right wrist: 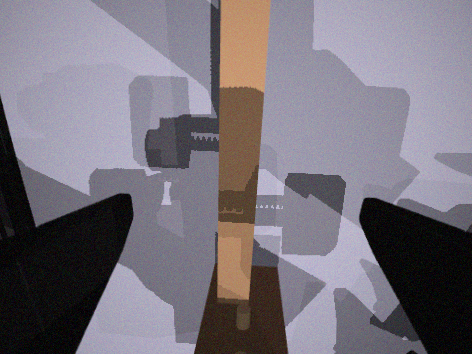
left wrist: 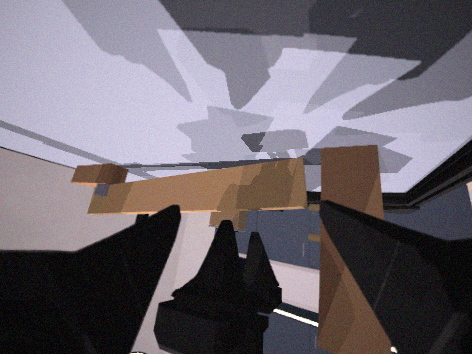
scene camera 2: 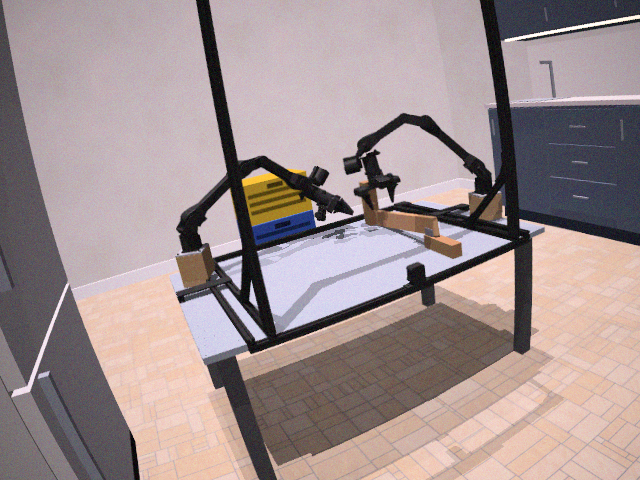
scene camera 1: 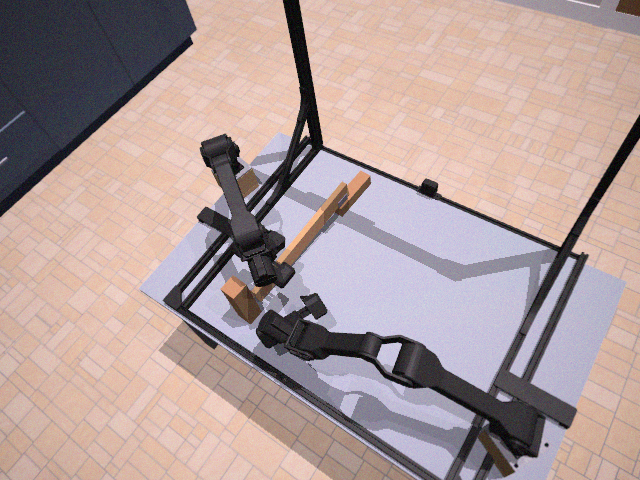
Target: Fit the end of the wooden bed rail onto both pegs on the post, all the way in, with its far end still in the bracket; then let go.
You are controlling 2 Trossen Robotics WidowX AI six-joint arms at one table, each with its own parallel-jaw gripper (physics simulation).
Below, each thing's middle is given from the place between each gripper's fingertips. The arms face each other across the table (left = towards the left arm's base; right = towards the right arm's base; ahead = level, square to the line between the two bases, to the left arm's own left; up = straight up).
I see the wooden post [scene camera 1: 237, 293] 11 cm ahead of my right hand and 2 cm to the left of it. The rest, counted from my right hand: wooden bed rail [scene camera 1: 301, 241] 14 cm behind, 3 cm to the right, 4 cm below; wooden bracket [left wrist: 88, 175] 38 cm behind, 7 cm to the right, 7 cm below.
My left hand is 8 cm short of the wooden post, 10 cm to the left of it and 1 cm below it. From my left hand the other things lie so: wooden bed rail 17 cm behind, 15 cm to the right, 3 cm below; wooden bracket 41 cm behind, 19 cm to the right, 6 cm below.
